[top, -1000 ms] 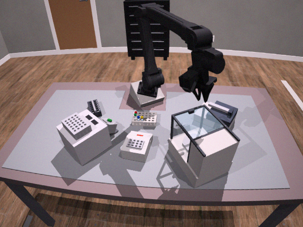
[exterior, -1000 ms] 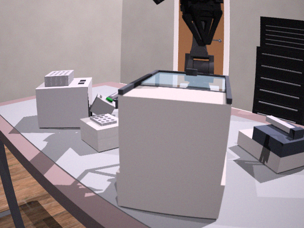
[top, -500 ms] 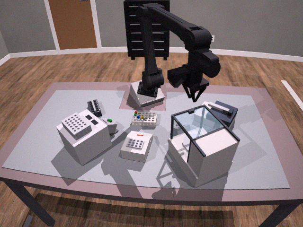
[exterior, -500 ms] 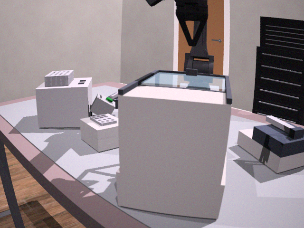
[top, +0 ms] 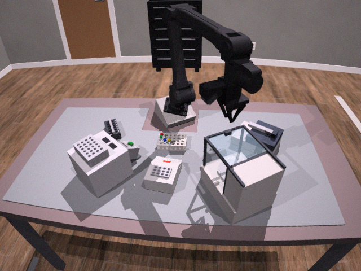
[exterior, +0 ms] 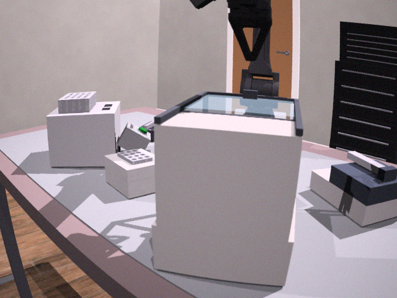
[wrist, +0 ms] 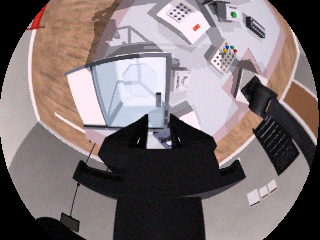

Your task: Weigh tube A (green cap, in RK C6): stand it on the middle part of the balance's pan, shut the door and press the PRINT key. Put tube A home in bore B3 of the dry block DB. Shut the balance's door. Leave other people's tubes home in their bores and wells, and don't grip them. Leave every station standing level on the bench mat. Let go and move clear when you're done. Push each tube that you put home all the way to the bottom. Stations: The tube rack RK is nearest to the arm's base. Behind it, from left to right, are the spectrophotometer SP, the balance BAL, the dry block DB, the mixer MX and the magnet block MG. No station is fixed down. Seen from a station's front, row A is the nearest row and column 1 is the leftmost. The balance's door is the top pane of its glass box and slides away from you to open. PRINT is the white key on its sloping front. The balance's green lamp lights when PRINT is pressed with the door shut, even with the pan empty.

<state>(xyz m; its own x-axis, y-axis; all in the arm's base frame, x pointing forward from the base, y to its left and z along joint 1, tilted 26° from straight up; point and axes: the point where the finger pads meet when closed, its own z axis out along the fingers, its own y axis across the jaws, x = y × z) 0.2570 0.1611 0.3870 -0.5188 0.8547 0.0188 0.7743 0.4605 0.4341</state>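
The glass door pane lies 2 cm ahead of my hand, 2 cm to the left of it and 7 cm below it. From my hand the other things lie so: dry block 5 cm ahead, 23 cm to the right, 25 cm below; then spectrophotometer 21 cm behind, 15 cm to the left, 21 cm below; then tube rack RK 15 cm behind, 24 cm to the right, 26 cm below.
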